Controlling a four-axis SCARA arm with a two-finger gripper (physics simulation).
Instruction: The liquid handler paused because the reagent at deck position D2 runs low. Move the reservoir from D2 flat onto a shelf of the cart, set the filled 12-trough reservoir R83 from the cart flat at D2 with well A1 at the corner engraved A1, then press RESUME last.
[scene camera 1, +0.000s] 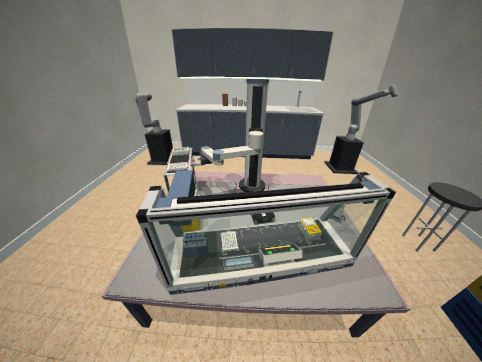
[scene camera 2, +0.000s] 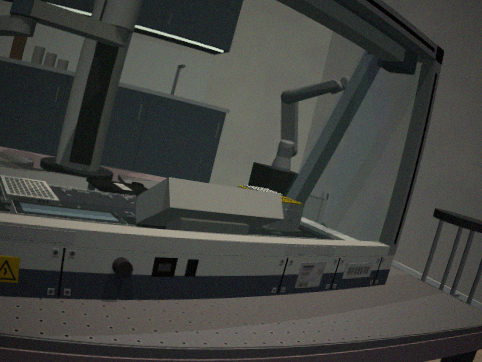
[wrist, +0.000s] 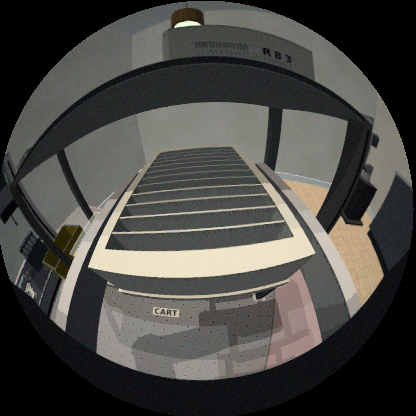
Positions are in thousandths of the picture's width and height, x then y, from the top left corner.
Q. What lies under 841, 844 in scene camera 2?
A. A perforated table top.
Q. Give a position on a glass enclosure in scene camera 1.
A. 418, 689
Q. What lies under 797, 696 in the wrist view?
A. My gripper.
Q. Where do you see a perforated table top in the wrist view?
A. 528, 814
